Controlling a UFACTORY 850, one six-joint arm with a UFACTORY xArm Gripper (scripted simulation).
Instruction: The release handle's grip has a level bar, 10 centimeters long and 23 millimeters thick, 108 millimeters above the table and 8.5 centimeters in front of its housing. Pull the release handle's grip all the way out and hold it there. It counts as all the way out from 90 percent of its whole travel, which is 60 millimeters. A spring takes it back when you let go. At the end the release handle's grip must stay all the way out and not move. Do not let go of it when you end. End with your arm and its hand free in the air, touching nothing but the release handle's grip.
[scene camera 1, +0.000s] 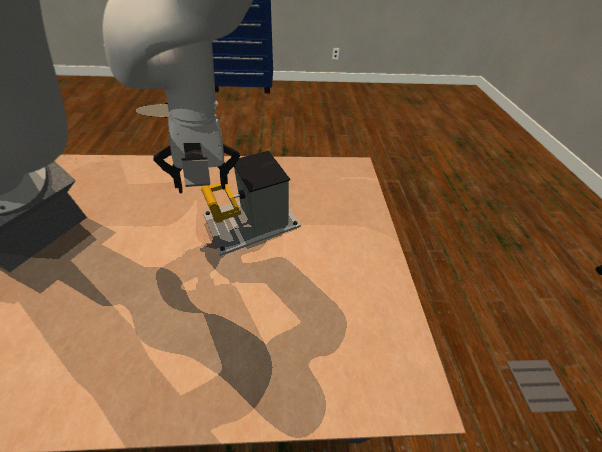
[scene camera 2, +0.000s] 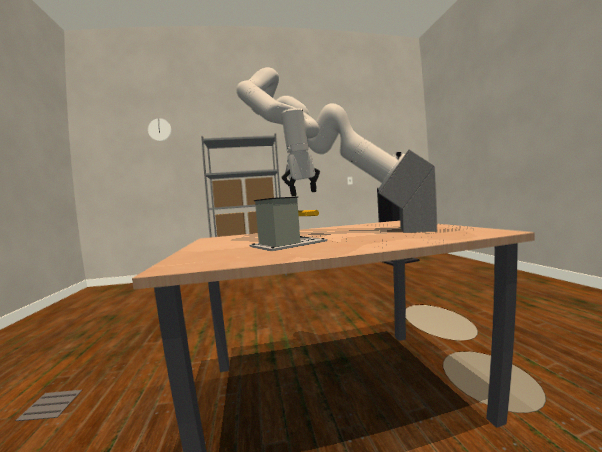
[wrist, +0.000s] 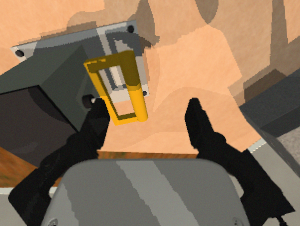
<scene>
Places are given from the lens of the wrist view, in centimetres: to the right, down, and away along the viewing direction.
my gripper (wrist: 147, 107): 0, -1, 13
metal baseplate (wrist: 111, 39): -7, -14, 24
</scene>
